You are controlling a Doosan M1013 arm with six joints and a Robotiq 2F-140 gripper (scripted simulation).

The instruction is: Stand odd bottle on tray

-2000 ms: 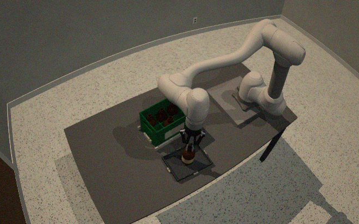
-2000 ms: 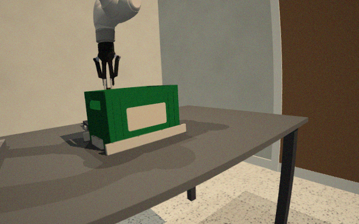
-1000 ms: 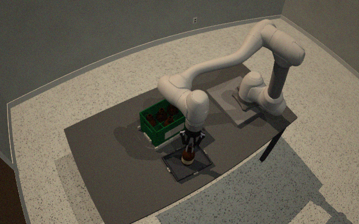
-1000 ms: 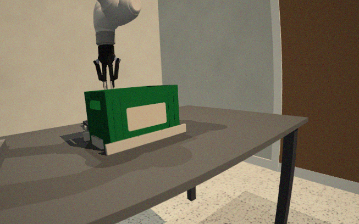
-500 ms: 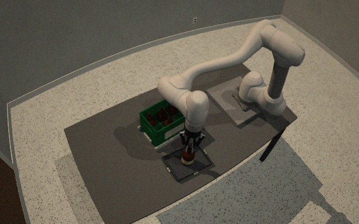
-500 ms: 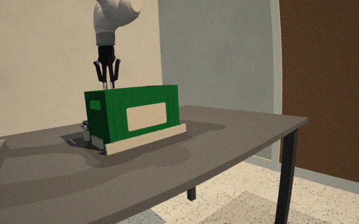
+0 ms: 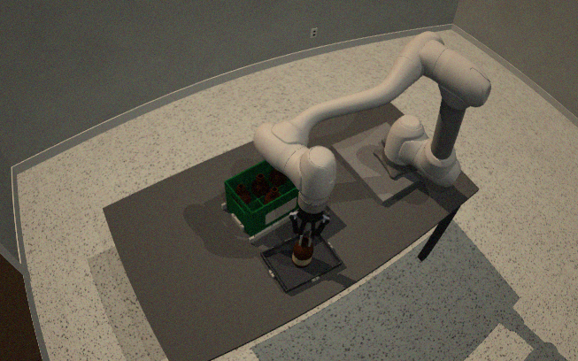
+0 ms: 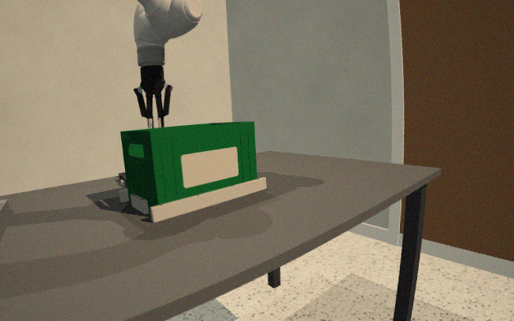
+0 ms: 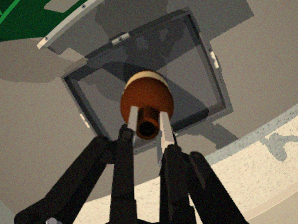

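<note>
The bottle lies 9 cm below my hand. Round my hand: crate: 28 cm to the right, 9 cm below, 3 cm ahead; then black tray: 16 cm below.
</note>
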